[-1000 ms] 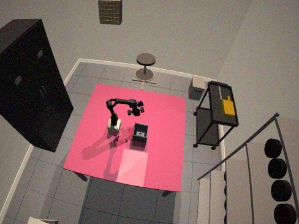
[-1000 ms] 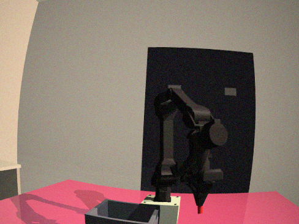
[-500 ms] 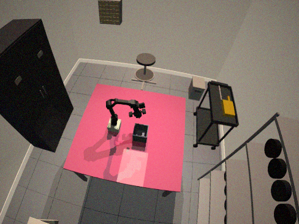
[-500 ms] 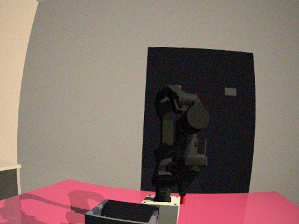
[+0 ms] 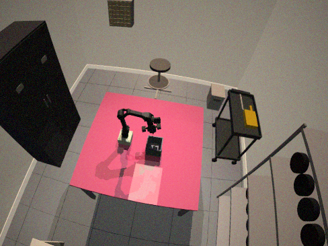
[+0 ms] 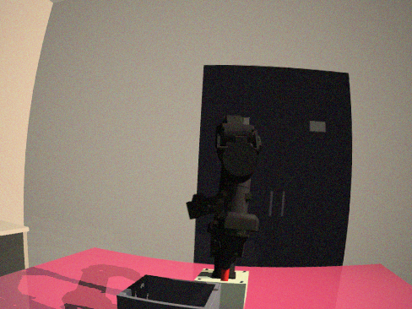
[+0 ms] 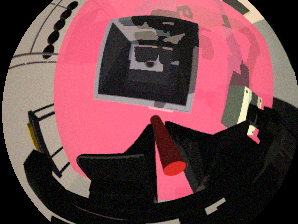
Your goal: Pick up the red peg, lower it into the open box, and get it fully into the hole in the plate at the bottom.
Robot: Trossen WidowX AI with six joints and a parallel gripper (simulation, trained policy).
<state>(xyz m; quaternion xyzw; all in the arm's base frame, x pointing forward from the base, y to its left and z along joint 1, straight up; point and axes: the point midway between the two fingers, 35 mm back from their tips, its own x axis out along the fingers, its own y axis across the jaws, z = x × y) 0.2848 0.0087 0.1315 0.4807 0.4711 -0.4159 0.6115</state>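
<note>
My gripper tip is 3 cm short of the plate, 9 cm to the left of it and 14 cm above it. From my gripper tip the other things lie so: red peg 2 cm above.
</note>
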